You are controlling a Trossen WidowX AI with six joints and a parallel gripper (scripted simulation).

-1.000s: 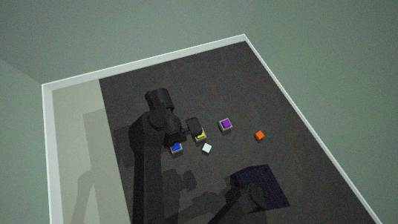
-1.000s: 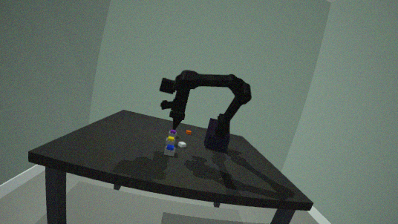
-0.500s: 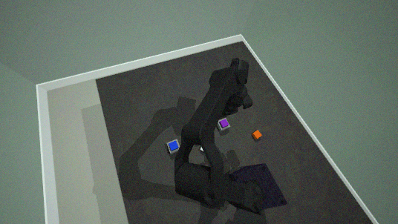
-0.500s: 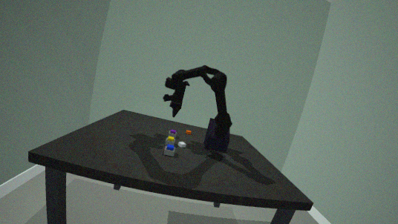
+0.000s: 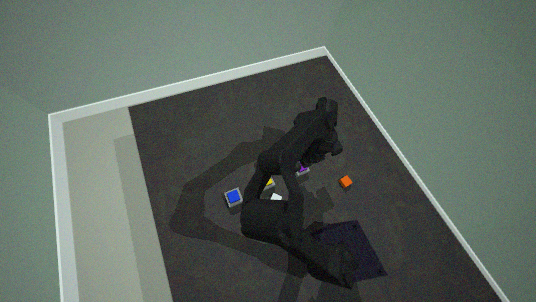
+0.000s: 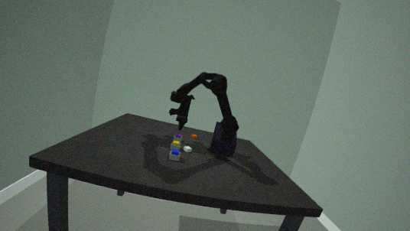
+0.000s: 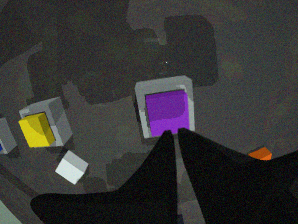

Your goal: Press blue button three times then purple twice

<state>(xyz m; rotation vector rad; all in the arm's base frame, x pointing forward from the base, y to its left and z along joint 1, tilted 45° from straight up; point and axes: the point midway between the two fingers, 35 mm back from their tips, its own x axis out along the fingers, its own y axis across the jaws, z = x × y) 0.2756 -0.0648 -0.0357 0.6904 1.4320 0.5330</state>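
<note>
Now: gripper tip 40 mm above the purple button. From my gripper tip the other things lie so: orange block (120 mm to the right, 120 mm behind, 60 mm below); white block (130 mm to the left, 60 mm below, 60 mm behind); yellow button (130 mm to the left, 40 mm below, 10 mm ahead).
</note>
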